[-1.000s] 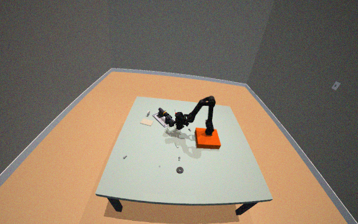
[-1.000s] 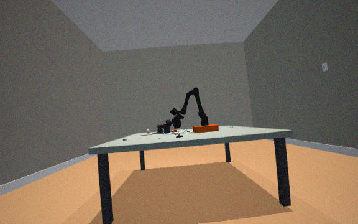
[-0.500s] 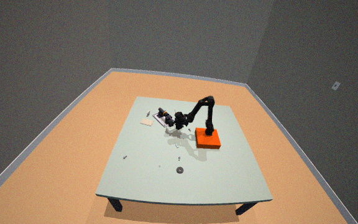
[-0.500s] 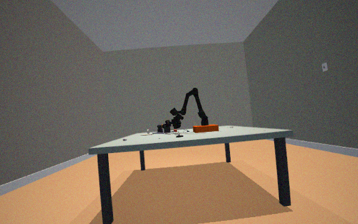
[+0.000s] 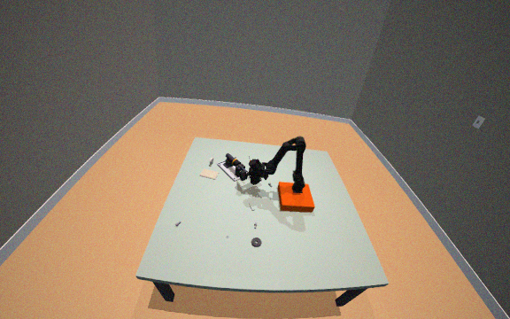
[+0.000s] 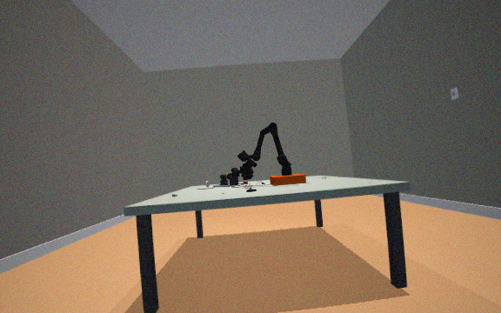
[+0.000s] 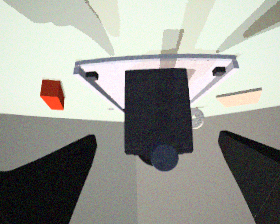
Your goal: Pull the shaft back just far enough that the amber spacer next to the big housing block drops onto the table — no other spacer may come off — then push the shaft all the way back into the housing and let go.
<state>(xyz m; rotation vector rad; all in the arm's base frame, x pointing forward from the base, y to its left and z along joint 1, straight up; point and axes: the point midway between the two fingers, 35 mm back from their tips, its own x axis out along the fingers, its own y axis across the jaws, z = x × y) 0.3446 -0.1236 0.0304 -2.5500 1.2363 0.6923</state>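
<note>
Now: gripper tip 4 cm short of the dark round shaft, 5 cm to the left of it and 1 cm below it. Round my gripper tip: amber spacer 7 cm ahead, 8 cm to the right, 1 cm above; tan pad 25 cm ahead, 2 cm to the right, 7 cm below; pale ring 25 cm ahead, 14 cm to the right, 4 cm below.
</note>
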